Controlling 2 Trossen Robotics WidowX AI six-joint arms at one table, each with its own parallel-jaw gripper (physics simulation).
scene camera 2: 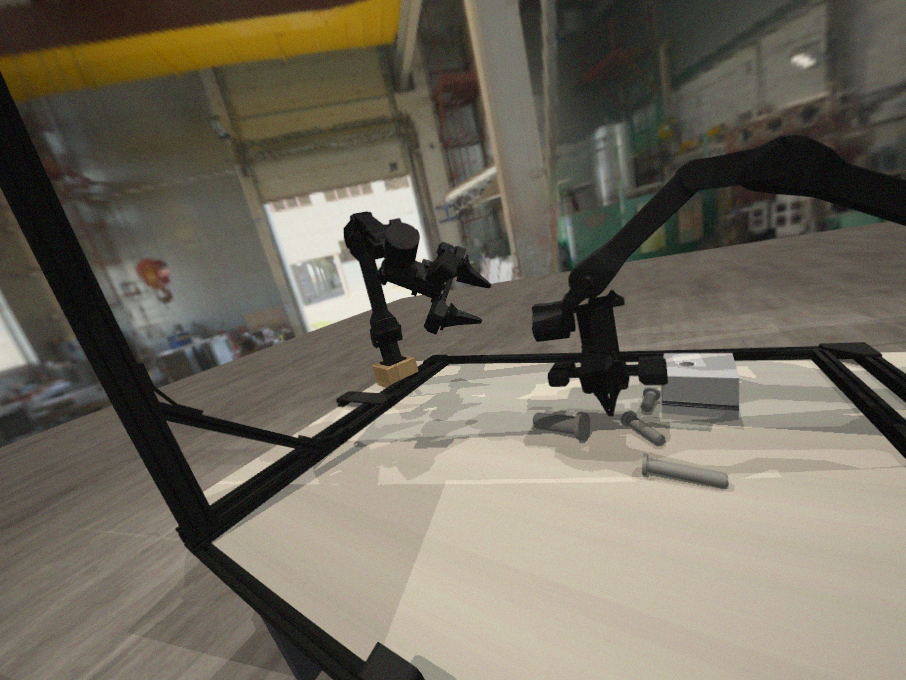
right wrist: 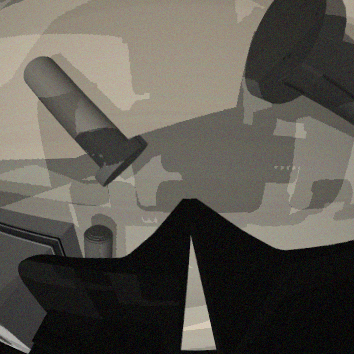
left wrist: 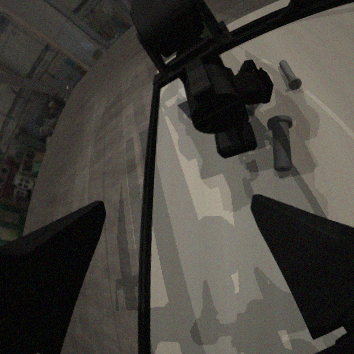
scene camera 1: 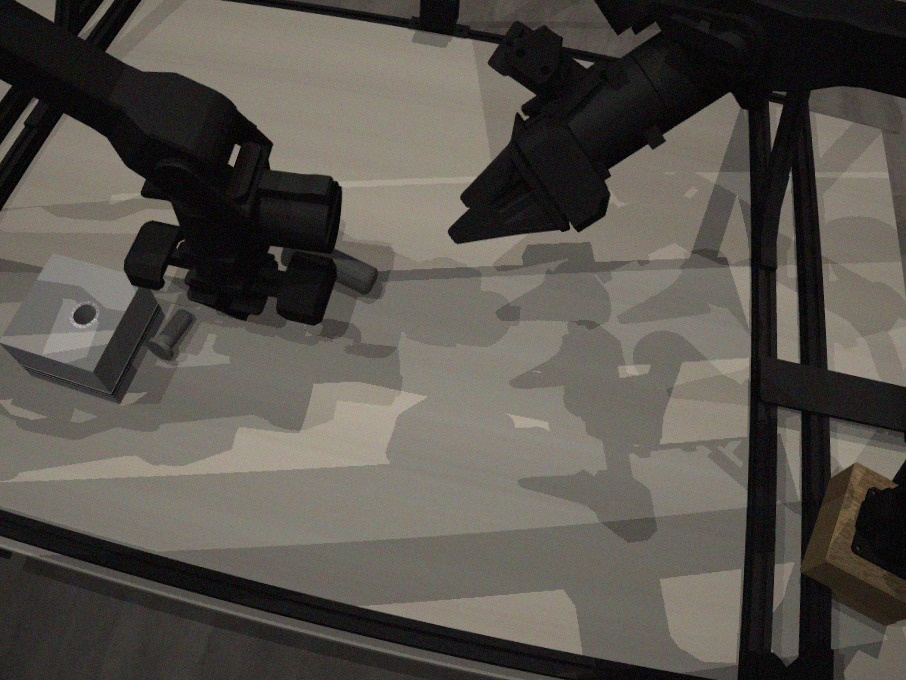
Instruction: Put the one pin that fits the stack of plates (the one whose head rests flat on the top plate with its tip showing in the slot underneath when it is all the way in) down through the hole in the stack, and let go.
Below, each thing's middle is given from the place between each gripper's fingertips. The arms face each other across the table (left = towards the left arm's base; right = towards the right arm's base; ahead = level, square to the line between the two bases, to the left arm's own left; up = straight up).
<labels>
Now: right hand 13 cm to the left of the stack of plates (scene camera 2: 699,384), 7 cm short of it and 4 cm below it.
Right now the stack of plates is 34 cm to the right of my left hand, 20 cm below it and 8 cm ahead of it.
</labels>
